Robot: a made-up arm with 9 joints. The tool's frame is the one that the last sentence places.
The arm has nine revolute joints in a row. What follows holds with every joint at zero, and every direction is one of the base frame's. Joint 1 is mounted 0.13 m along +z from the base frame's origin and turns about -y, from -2.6 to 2.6 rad. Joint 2 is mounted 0.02 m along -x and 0.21 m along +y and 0.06 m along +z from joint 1 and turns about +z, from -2.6 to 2.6 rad. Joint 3 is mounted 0.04 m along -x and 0.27 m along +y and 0.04 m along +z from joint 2 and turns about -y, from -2.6 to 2.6 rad. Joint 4 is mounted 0.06 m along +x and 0.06 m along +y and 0.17 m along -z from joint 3 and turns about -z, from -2.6 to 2.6 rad. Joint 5 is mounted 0.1 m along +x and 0.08 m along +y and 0.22 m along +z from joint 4 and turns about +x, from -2.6 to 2.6 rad. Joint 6 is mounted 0.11 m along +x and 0.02 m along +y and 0.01 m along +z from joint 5 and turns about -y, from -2.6 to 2.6 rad. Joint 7 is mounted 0.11 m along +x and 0.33 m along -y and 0.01 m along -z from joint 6 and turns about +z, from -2.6 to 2.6 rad. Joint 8 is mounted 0.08 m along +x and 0.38 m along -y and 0.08 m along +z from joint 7 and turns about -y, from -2.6 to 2.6 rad. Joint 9 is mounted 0.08 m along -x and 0.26 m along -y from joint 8 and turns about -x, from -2.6 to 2.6 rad. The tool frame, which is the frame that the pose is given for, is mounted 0.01 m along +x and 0.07 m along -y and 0.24 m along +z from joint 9; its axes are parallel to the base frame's.
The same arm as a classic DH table. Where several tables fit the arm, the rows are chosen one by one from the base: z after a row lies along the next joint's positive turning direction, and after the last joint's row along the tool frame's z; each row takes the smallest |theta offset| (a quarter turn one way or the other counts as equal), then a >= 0, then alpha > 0; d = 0 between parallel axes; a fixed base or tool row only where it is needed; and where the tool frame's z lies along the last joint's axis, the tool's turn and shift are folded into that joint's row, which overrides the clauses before.
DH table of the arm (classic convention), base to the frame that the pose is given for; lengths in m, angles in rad. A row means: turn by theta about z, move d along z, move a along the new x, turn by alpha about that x. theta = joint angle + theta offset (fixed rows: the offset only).
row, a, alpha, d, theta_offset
base (fixed), 0, 1.5708, 0.13, 0
joint 1, -0.02, -1.5708, -0.21, 0
joint 2, -0.04, 1.5708, 0.1, 0
joint 3, 0.06, 1.5708, -0.33, 0
joint 4, 0.08, -1.5708, -0.05, -1.5708
joint 5, 0.01, -1.5708, 0.21, 1.5708
joint 6, 0.11, -1.5708, 0.31, -1.5708
joint 7, 0.08, 1.5708, 0.07, 0
joint 8, 0, 1.5708, 0.64, -1.5708
joint 9, 0.07, -1.5708, 0.07, 1.5708
tool (fixed), 0, 0, 0.24, 1.5708
Joint limits (rad, base to tool): -2.6..2.6 -2.6..2.6 -2.6..2.6 -2.6..2.6 -2.6..2.6 -2.6..2.6 -2.6..2.6 -2.6..2.6 -2.6..2.6

